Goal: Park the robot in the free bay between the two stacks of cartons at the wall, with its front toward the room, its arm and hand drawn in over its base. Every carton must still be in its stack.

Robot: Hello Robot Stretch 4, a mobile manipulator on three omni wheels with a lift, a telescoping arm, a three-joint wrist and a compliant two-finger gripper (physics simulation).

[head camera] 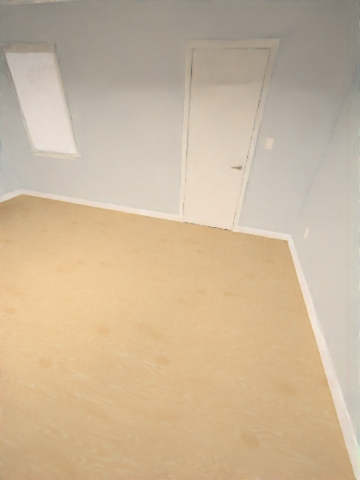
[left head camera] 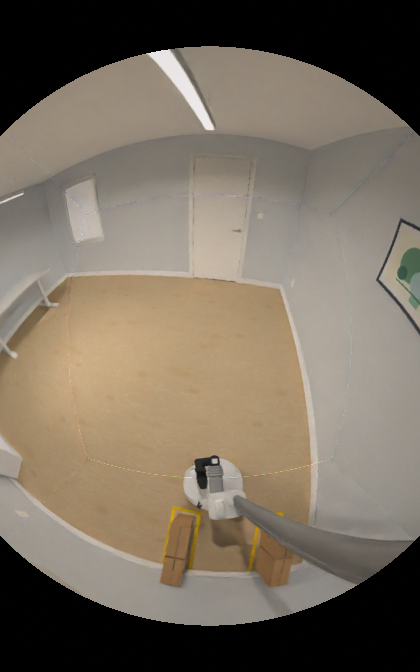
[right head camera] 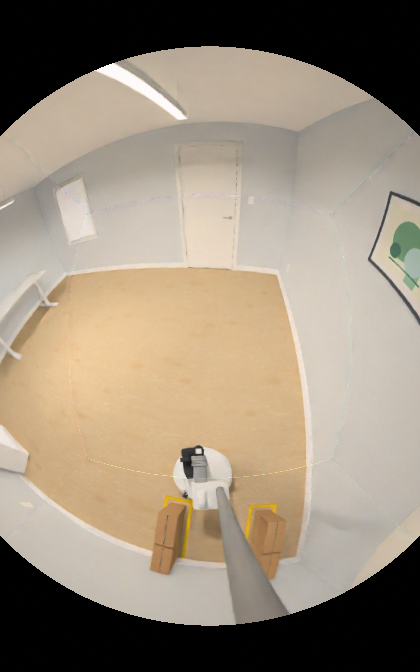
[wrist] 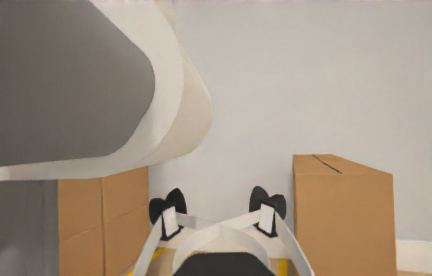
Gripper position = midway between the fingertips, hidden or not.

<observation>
In view: the gripper (wrist: 217, 203), a window (left head camera: 80, 197) and a white door (head camera: 227, 81).
The window also shows in the right head camera view (right head camera: 70, 196). The white door also shows in the left head camera view (left head camera: 220, 184) and in the right head camera view (right head camera: 208, 173).
</observation>
